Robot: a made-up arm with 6 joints. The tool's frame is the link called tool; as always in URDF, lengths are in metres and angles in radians. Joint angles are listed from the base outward.
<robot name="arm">
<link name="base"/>
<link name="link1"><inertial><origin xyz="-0.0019 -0.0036 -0.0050"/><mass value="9.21"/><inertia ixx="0.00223" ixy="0" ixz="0" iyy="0.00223" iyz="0" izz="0.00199"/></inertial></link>
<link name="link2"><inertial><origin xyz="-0.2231 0.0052 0.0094"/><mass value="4.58"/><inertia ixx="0.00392" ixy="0" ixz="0" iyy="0.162" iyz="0" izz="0.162"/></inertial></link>
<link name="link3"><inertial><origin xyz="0.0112 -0.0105 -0.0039"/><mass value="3.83"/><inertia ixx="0.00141" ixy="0" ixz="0" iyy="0.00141" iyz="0" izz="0.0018"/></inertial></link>
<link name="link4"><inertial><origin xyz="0.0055 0.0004 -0.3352"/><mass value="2.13"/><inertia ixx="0.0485" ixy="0" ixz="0" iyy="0.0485" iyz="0" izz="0.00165"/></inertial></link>
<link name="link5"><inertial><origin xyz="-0.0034 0.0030 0.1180"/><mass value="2.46"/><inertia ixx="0.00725" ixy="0" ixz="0" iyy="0.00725" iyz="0" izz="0.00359"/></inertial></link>
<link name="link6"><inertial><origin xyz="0.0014 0.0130 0.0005"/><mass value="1.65"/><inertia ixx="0.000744" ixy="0" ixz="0" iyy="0.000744" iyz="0" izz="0.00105"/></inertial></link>
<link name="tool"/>
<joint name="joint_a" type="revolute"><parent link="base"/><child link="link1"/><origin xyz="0 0 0.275" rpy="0 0 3.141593"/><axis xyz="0 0 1"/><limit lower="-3.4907" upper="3.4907"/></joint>
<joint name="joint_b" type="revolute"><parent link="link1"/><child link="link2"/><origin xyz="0 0 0" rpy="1.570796 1.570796 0"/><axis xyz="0 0 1"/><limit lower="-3.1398" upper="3.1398"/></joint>
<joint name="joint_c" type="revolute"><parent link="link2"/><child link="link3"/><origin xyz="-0.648 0 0" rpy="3.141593 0 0"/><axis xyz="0 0 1"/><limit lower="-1.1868" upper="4.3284"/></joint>
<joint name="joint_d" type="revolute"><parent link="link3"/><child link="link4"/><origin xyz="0 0 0" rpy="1.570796 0 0"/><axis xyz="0 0 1"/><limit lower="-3.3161" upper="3.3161"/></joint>
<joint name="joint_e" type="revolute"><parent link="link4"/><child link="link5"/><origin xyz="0 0 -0.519" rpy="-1.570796 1.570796 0"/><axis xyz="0 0 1"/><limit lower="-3.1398" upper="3.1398"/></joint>
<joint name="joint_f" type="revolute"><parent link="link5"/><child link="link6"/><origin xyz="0 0 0.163" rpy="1.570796 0 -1.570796"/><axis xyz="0 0 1"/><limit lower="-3.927" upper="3.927"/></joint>
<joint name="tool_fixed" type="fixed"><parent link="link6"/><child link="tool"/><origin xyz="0 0 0" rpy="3.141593 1.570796 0"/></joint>
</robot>
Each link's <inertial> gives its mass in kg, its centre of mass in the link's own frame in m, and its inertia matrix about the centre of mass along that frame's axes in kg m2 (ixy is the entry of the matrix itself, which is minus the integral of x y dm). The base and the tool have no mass. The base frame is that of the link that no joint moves.
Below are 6 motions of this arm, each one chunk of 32 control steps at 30 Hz.
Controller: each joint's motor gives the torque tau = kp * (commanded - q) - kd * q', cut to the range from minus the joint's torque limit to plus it. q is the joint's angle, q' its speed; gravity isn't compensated. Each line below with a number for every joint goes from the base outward.
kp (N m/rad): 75 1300 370 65 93 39
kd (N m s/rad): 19 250 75 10 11 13
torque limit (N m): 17 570 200 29 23 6.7
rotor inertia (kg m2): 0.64 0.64 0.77 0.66 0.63 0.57
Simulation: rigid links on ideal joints. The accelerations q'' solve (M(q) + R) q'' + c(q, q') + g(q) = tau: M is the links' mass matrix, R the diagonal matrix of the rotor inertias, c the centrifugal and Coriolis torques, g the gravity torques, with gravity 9.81 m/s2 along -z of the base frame. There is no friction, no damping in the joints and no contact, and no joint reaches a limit. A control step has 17 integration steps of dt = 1/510 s. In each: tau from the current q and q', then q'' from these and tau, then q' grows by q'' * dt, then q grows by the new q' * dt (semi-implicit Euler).
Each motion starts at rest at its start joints. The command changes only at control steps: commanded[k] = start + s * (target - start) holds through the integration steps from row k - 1 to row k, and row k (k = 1, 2, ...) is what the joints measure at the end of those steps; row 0 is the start. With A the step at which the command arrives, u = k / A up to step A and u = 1 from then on. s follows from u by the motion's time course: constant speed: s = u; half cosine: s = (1 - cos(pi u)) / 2; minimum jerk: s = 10 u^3 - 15 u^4 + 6 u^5; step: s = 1 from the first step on.
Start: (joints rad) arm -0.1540 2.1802 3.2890 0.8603 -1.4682 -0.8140
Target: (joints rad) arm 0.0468 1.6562 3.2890 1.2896 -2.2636 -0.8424
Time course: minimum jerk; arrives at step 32
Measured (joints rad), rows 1 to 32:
1: -0.1541 2.1848 3.2886 0.8601 -1.4682 -0.8141
2: -0.1542 2.1920 3.2864 0.8588 -1.4682 -0.8143
3: -0.1542 2.1986 3.2831 0.8564 -1.4685 -0.8146
4: -0.1541 2.2038 3.2795 0.8532 -1.4698 -0.8150
5: -0.1540 2.2071 3.2760 0.8500 -1.4725 -0.8155
6: -0.1537 2.2085 3.2729 0.8476 -1.4773 -0.8159
7: -0.1534 2.2077 3.2700 0.8464 -1.4849 -0.8164
8: -0.1528 2.2046 3.2676 0.8470 -1.4958 -0.8169
9: -0.1520 2.1991 3.2654 0.8499 -1.5105 -0.8175
10: -0.1509 2.1911 3.2636 0.8551 -1.5293 -0.8180
11: -0.1494 2.1805 3.2621 0.8630 -1.5523 -0.8187
12: -0.1475 2.1675 3.2609 0.8735 -1.5795 -0.8194
13: -0.1450 2.1521 3.2601 0.8868 -1.6107 -0.8202
14: -0.1420 2.1344 3.2596 0.9026 -1.6457 -0.8210
15: -0.1382 2.1146 3.2595 0.9208 -1.6841 -0.8219
16: -0.1338 2.0930 3.2597 0.9413 -1.7253 -0.8229
17: -0.1286 2.0697 3.2602 0.9637 -1.7687 -0.8239
18: -0.1227 2.0452 3.2611 0.9877 -1.8136 -0.8249
19: -0.1159 2.0197 3.2622 1.0129 -1.8595 -0.8261
20: -0.1084 1.9936 3.2637 1.0390 -1.9055 -0.8272
21: -0.1001 1.9673 3.2654 1.0656 -1.9509 -0.8284
22: -0.0911 1.9412 3.2674 1.0921 -1.9950 -0.8296
23: -0.0814 1.9156 3.2696 1.1183 -2.0372 -0.8307
24: -0.0712 1.8909 3.2720 1.1436 -2.0768 -0.8319
25: -0.0605 1.8674 3.2745 1.1677 -2.1132 -0.8330
26: -0.0494 1.8454 3.2771 1.1903 -2.1461 -0.8341
27: -0.0381 1.8252 3.2798 1.2109 -2.1750 -0.8352
28: -0.0268 1.8069 3.2824 1.2294 -2.1997 -0.8361
29: -0.0155 1.7908 3.2850 1.2456 -2.2201 -0.8371
30: -0.0044 1.7768 3.2875 1.2594 -2.2362 -0.8379
31: 0.0062 1.7648 3.2899 1.2707 -2.2483 -0.8386
32: 0.0163 1.7549 3.2920 1.2797 -2.2567 -0.8393

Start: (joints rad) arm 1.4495 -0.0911 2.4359 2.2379 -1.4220 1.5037
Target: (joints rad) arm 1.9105 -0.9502 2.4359 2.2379 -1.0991 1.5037
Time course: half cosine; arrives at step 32
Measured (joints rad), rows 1 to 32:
1: 1.4492 -0.0920 2.4398 2.2371 -1.4219 1.5036
2: 1.4485 -0.0950 2.4466 2.2344 -1.4216 1.5035
3: 1.4480 -0.0999 2.4538 2.2304 -1.4208 1.5032
4: 1.4478 -0.1065 2.4605 2.2256 -1.4193 1.5030
5: 1.4482 -0.1149 2.4663 2.2208 -1.4169 1.5027
6: 1.4495 -0.1254 2.4711 2.2164 -1.4132 1.5024
7: 1.4517 -0.1382 2.4749 2.2127 -1.4083 1.5021
8: 1.4549 -0.1534 2.4780 2.2100 -1.4019 1.5019
9: 1.4592 -0.1712 2.4804 2.2081 -1.3942 1.5017
10: 1.4646 -0.1916 2.4822 2.2070 -1.3852 1.5015
11: 1.4711 -0.2148 2.4838 2.2065 -1.3749 1.5013
12: 1.4787 -0.2406 2.4850 2.2065 -1.3634 1.5012
13: 1.4874 -0.2690 2.4861 2.2068 -1.3509 1.5011
14: 1.4971 -0.2999 2.4872 2.2072 -1.3375 1.5010
15: 1.5078 -0.3329 2.4882 2.2075 -1.3234 1.5008
16: 1.5194 -0.3679 2.4892 2.2078 -1.3086 1.5007
17: 1.5319 -0.4047 2.4903 2.2078 -1.2934 1.5006
18: 1.5453 -0.4428 2.4915 2.2076 -1.2779 1.5005
19: 1.5594 -0.4821 2.4928 2.2071 -1.2623 1.5004
20: 1.5742 -0.5220 2.4942 2.2063 -1.2466 1.5003
21: 1.5898 -0.5623 2.4956 2.2053 -1.2311 1.5002
22: 1.6059 -0.6026 2.4972 2.2040 -1.2160 1.5001
23: 1.6227 -0.6425 2.4988 2.2024 -1.2012 1.5000
24: 1.6399 -0.6816 2.5004 2.2007 -1.1871 1.4999
25: 1.6577 -0.7195 2.5021 2.1988 -1.1737 1.4998
26: 1.6758 -0.7559 2.5038 2.1968 -1.1611 1.4997
27: 1.6942 -0.7905 2.5055 2.1946 -1.1495 1.4996
28: 1.7129 -0.8229 2.5072 2.1925 -1.1390 1.4995
29: 1.7317 -0.8527 2.5088 2.1903 -1.1297 1.4994
30: 1.7506 -0.8798 2.5104 2.1881 -1.1216 1.4993
31: 1.7694 -0.9039 2.5120 2.1860 -1.1149 1.4993
32: 1.7880 -0.9247 2.5134 2.1839 -1.1096 1.4992

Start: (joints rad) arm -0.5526 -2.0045 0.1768 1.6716 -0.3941 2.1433
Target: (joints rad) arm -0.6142 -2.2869 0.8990 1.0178 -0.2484 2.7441
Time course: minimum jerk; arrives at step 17
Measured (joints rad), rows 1 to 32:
1: -0.5526 -2.0090 0.1777 1.6716 -0.3940 2.1433
2: -0.5527 -2.0171 0.1828 1.6709 -0.3937 2.1436
3: -0.5529 -2.0263 0.1917 1.6687 -0.3927 2.1447
4: -0.5533 -2.0360 0.2044 1.6636 -0.3909 2.1472
5: -0.5541 -2.0466 0.2216 1.6539 -0.3877 2.1523
6: -0.5554 -2.0585 0.2443 1.6383 -0.3829 2.1607
7: -0.5572 -2.0722 0.2737 1.6153 -0.3761 2.1732
8: -0.5597 -2.0880 0.3102 1.5842 -0.3672 2.1903
9: -0.5627 -2.1062 0.3539 1.5448 -0.3564 2.2120
10: -0.5664 -2.1265 0.4040 1.4978 -0.3439 2.2381
11: -0.5704 -2.1487 0.4594 1.4447 -0.3302 2.2681
12: -0.5747 -2.1723 0.5181 1.3876 -0.3159 2.3011
13: -0.5791 -2.1964 0.5780 1.3293 -0.3017 2.3361
14: -0.5834 -2.2203 0.6366 1.2726 -0.2884 2.3718
15: -0.5874 -2.2431 0.6918 1.2205 -0.2765 2.4071
16: -0.5909 -2.2641 0.7418 1.1753 -0.2665 2.4407
17: -0.5939 -2.2826 0.7853 1.1383 -0.2587 2.4721
18: -0.5963 -2.2982 0.8221 1.1099 -0.2530 2.5006
19: -0.5982 -2.3110 0.8527 1.0892 -0.2493 2.5264
20: -0.5997 -2.3212 0.8775 1.0751 -0.2471 2.5496
21: -0.6008 -2.3292 0.8976 1.0661 -0.2460 2.5703
22: -0.6018 -2.3352 0.9136 1.0608 -0.2457 2.5888
23: -0.6025 -2.3397 0.9262 1.0581 -0.2459 2.6053
24: -0.6032 -2.3430 0.9361 1.0570 -0.2464 2.6200
25: -0.6039 -2.3453 0.9439 1.0569 -0.2469 2.6331
26: -0.6046 -2.3469 0.9498 1.0572 -0.2475 2.6448
27: -0.6053 -2.3479 0.9545 1.0577 -0.2479 2.6552
28: -0.6060 -2.3486 0.9580 1.0581 -0.2483 2.6645
29: -0.6068 -2.3489 0.9608 1.0584 -0.2486 2.6727
30: -0.6076 -2.3491 0.9628 1.0586 -0.2488 2.6801
31: -0.6083 -2.3491 0.9644 1.0586 -0.2489 2.6866
32: -0.6091 -2.3491 0.9656 1.0585 -0.2490 2.6925

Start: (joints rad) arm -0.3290 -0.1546 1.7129 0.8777 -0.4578 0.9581
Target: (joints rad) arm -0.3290 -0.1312 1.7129 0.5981 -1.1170 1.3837
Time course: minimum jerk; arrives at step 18
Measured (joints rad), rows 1 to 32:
1: -0.3287 -0.1553 1.7144 0.8778 -0.4577 0.9581
2: -0.3281 -0.1569 1.7175 0.8783 -0.4580 0.9582
3: -0.3276 -0.1590 1.7213 0.8789 -0.4598 0.9587
4: -0.3274 -0.1611 1.7252 0.8791 -0.4651 0.9602
5: -0.3276 -0.1630 1.7290 0.8781 -0.4758 0.9632
6: -0.3281 -0.1646 1.7326 0.8750 -0.4937 0.9683
7: -0.3289 -0.1657 1.7359 0.8691 -0.5202 0.9760
8: -0.3300 -0.1664 1.7388 0.8599 -0.5558 0.9866
9: -0.3311 -0.1666 1.7412 0.8472 -0.6003 1.0003
10: -0.3323 -0.1663 1.7433 0.8311 -0.6526 1.0170
11: -0.3334 -0.1656 1.7450 0.8119 -0.7111 1.0365
12: -0.3343 -0.1646 1.7462 0.7902 -0.7732 1.0584
13: -0.3349 -0.1633 1.7471 0.7669 -0.8363 1.0820
14: -0.3351 -0.1619 1.7476 0.7430 -0.8974 1.1066
15: -0.3349 -0.1603 1.7477 0.7194 -0.9539 1.1314
16: -0.3344 -0.1587 1.7476 0.6973 -1.0033 1.1558
17: -0.3335 -0.1572 1.7472 0.6773 -1.0440 1.1789
18: -0.3323 -0.1557 1.7466 0.6601 -1.0753 1.2004
19: -0.3310 -0.1544 1.7459 0.6459 -1.0975 1.2199
20: -0.3297 -0.1532 1.7453 0.6348 -1.1120 1.2376
21: -0.3285 -0.1522 1.7446 0.6264 -1.1203 1.2534
22: -0.3275 -0.1513 1.7441 0.6204 -1.1242 1.2675
23: -0.3266 -0.1506 1.7437 0.6164 -1.1252 1.2801
24: -0.3260 -0.1500 1.7433 0.6140 -1.1245 1.2913
25: -0.3256 -0.1496 1.7431 0.6128 -1.1228 1.3013
26: -0.3254 -0.1492 1.7429 0.6124 -1.1209 1.3102
27: -0.3253 -0.1490 1.7429 0.6127 -1.1190 1.3181
28: -0.3254 -0.1488 1.7429 0.6134 -1.1174 1.3251
29: -0.3256 -0.1487 1.7429 0.6143 -1.1161 1.3314
30: -0.3259 -0.1486 1.7430 0.6152 -1.1152 1.3369
31: -0.3262 -0.1486 1.7431 0.6162 -1.1146 1.3419
32: -0.3265 -0.1486 1.7432 0.6170 -1.1142 1.3463

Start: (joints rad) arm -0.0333 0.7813 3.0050 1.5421 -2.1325 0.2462
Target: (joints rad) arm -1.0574 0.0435 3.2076 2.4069 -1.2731 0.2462
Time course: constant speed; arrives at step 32
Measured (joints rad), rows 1 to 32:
1: -0.0340 0.7820 3.0096 1.5433 -2.1306 0.2461
2: -0.0363 0.7806 3.0171 1.5474 -2.1245 0.2459
3: -0.0410 0.7757 3.0249 1.5551 -2.1135 0.2456
4: -0.0485 0.7675 3.0330 1.5665 -2.0979 0.2452
5: -0.0590 0.7565 3.0411 1.5814 -2.0783 0.2449
6: -0.0725 0.7431 3.0494 1.5993 -2.0556 0.2446
7: -0.0891 0.7277 3.0578 1.6197 -2.0306 0.2444
8: -0.1084 0.7107 3.0662 1.6420 -2.0042 0.2441
9: -0.1303 0.6924 3.0746 1.6658 -1.9769 0.2440
10: -0.1545 0.6730 3.0829 1.6904 -1.9492 0.2438
11: -0.1806 0.6527 3.0912 1.7157 -1.9213 0.2437
12: -0.2083 0.6317 3.0995 1.7413 -1.8935 0.2436
13: -0.2372 0.6101 3.1076 1.7671 -1.8659 0.2435
14: -0.2671 0.5879 3.1157 1.7929 -1.8384 0.2435
15: -0.2976 0.5654 3.1237 1.8186 -1.8111 0.2434
16: -0.3285 0.5425 3.1315 1.8442 -1.7840 0.2434
17: -0.3598 0.5193 3.1393 1.8697 -1.7569 0.2434
18: -0.3911 0.4959 3.1470 1.8952 -1.7300 0.2434
19: -0.4225 0.4724 3.1545 1.9205 -1.7032 0.2435
20: -0.4539 0.4486 3.1620 1.9457 -1.6763 0.2435
21: -0.4852 0.4247 3.1694 1.9709 -1.6495 0.2435
22: -0.5164 0.4007 3.1767 1.9960 -1.6228 0.2436
23: -0.5475 0.3767 3.1838 2.0211 -1.5960 0.2436
24: -0.5785 0.3525 3.1909 2.0461 -1.5692 0.2437
25: -0.6094 0.3283 3.1980 2.0711 -1.5424 0.2438
26: -0.6402 0.3041 3.2049 2.0961 -1.5156 0.2438
27: -0.6710 0.2798 3.2118 2.1211 -1.4887 0.2439
28: -0.7017 0.2555 3.2185 2.1461 -1.4619 0.2440
29: -0.7324 0.2311 3.2252 2.1711 -1.4351 0.2441
30: -0.7630 0.2068 3.2318 2.1962 -1.4083 0.2441
31: -0.7937 0.1824 3.2384 2.2213 -1.3815 0.2442
32: -0.8243 0.1581 3.2449 2.2464 -1.3546 0.2443

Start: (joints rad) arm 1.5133 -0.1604 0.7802 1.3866 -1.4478 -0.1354
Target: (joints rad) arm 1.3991 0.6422 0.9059 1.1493 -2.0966 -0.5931
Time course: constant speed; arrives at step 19
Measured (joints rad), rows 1 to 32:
1: 1.5128 -0.1578 0.7808 1.3859 -1.4502 -0.1364
2: 1.5116 -0.1498 0.7829 1.3838 -1.4577 -0.1391
3: 1.5097 -0.1364 0.7860 1.3801 -1.4714 -0.1439
4: 1.5072 -0.1178 0.7895 1.3746 -1.4911 -0.1506
5: 1.5043 -0.0946 0.7929 1.3674 -1.5158 -0.1591
6: 1.5010 -0.0675 0.7960 1.3588 -1.5446 -0.1692
7: 1.4976 -0.0370 0.7988 1.3487 -1.5763 -0.1809
8: 1.4940 -0.0038 0.8013 1.3375 -1.6099 -0.1939
9: 1.4903 0.0318 0.8037 1.3254 -1.6446 -0.2081
10: 1.4865 0.0693 0.8059 1.3125 -1.6799 -0.2233
11: 1.4827 0.1084 0.8081 1.2990 -1.7154 -0.2395
12: 1.4788 0.1488 0.8103 1.2851 -1.7508 -0.2566
13: 1.4749 0.1901 0.8126 1.2709 -1.7861 -0.2744
14: 1.4710 0.2323 0.8150 1.2566 -1.8211 -0.2929
15: 1.4670 0.2752 0.8175 1.2421 -1.8559 -0.3120
16: 1.4630 0.3185 0.8202 1.2276 -1.8905 -0.3316
17: 1.4590 0.3623 0.8231 1.2130 -1.9249 -0.3517
18: 1.4549 0.4063 0.8261 1.1985 -1.9592 -0.3722
19: 1.4507 0.4506 0.8294 1.1840 -1.9934 -0.3931
20: 1.4467 0.4918 0.8294 1.1697 -2.0252 -0.4136
21: 1.4428 0.5281 0.8269 1.1558 -2.0516 -0.4327
22: 1.4390 0.5593 0.8235 1.1429 -2.0719 -0.4502
23: 1.4354 0.5856 0.8202 1.1314 -2.0863 -0.4660
24: 1.4318 0.6076 0.8175 1.1215 -2.0956 -0.4802
25: 1.4282 0.6256 0.8156 1.1134 -2.1008 -0.4929
26: 1.4247 0.6404 0.8145 1.1071 -2.1033 -0.5042
27: 1.4212 0.6523 0.8141 1.1026 -2.1038 -0.5143
28: 1.4178 0.6619 0.8144 1.0996 -2.1032 -0.5233
29: 1.4146 0.6696 0.8151 1.0979 -2.1021 -0.5313
30: 1.4114 0.6757 0.8162 1.0972 -2.1008 -0.5384
31: 1.4084 0.6805 0.8175 1.0973 -2.0995 -0.5447
32: 1.4056 0.6844 0.8189 1.0979 -2.0984 -0.5504

